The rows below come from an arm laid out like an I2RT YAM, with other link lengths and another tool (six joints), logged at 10 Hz.
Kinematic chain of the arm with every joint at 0, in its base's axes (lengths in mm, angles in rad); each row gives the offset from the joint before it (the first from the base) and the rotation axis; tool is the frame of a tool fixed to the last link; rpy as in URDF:
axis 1: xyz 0 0 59.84 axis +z
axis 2: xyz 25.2 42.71 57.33 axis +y
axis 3: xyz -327.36 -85.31 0 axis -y
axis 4: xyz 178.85 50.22 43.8 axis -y
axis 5: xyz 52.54 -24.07 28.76 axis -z
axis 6: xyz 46.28 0 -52.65 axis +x
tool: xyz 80 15 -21 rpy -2.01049 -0.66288 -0.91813
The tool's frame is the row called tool.
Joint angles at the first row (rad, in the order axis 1, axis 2, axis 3, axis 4, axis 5, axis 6):
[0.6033 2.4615 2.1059 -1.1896 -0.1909 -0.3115]
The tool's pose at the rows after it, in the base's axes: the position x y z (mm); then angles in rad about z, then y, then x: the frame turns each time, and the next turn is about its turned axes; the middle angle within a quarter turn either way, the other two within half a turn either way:
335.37 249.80 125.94 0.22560 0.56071 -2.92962
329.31 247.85 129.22 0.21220 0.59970 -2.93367
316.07 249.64 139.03 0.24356 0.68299 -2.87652
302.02 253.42 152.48 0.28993 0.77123 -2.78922
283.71 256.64 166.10 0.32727 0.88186 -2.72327
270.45 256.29 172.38 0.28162 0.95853 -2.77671
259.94 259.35 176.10 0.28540 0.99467 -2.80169
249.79 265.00 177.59 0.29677 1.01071 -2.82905
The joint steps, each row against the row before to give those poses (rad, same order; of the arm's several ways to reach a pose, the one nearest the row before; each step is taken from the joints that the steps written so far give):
[0.0000 0.0000 0.0004 -0.0050 -0.0008 0.0046]
[0.0004 -0.0008 0.0046 -0.0404 -0.0114 0.0118]
[0.0004 0.0000 0.0199 -0.0805 -0.0733 0.0000]
[0.0007 -0.0015 0.0240 -0.0862 -0.0915 0.0031]
[0.0107 -0.0004 0.0114 -0.1008 -0.0782 0.0087]
[0.0187 0.0004 -0.0004 -0.0712 0.0007 0.0252]
[0.0240 0.0000 0.0001 -0.0390 0.0004 -0.0003]
[0.0321 0.0000 -0.0004 -0.0198 0.0080 0.0003]

